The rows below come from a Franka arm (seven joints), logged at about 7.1 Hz.
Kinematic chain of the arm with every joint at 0, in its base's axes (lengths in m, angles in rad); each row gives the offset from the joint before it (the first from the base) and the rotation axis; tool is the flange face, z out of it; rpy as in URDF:
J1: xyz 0 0 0.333 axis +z
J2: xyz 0 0 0 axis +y
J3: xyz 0 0 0.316 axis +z
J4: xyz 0.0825 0 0 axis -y
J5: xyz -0.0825 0 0.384 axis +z
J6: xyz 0 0 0 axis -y
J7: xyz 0.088 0 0 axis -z
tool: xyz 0 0 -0.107 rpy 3.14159 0 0
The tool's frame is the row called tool.
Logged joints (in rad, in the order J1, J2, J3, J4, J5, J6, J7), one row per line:
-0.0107 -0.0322 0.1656 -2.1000 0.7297 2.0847 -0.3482
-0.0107 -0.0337 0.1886 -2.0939 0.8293 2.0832 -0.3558
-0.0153 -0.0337 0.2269 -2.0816 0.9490 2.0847 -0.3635
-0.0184 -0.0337 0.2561 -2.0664 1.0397 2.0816 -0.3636
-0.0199 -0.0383 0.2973 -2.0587 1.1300 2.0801 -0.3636
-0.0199 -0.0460 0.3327 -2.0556 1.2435 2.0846 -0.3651
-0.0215 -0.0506 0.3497 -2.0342 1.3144 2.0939 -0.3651
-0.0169 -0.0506 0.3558 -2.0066 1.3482 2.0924 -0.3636
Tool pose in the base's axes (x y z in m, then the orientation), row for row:
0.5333 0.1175 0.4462 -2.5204 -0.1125 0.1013
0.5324 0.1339 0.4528 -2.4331 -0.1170 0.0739
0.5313 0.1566 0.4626 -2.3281 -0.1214 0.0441
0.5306 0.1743 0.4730 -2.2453 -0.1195 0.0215
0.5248 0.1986 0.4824 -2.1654 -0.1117 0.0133
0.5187 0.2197 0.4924 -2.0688 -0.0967 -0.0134
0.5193 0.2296 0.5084 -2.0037 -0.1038 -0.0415
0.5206 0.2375 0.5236 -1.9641 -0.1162 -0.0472
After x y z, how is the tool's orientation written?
As angles about the fixed x, y, z axes (roll, pitch, yaw), in radians.
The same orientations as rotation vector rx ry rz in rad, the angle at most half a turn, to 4 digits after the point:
-2.5086 -0.1727 -0.1005
-2.4239 -0.1422 -0.1089
-2.3215 -0.1120 -0.1191
-2.2407 -0.0886 -0.1225
-2.1619 -0.0786 -0.1133
-2.0675 -0.0456 -0.1083
-2.0034 -0.0250 -0.1306
-1.9639 -0.0299 -0.1451

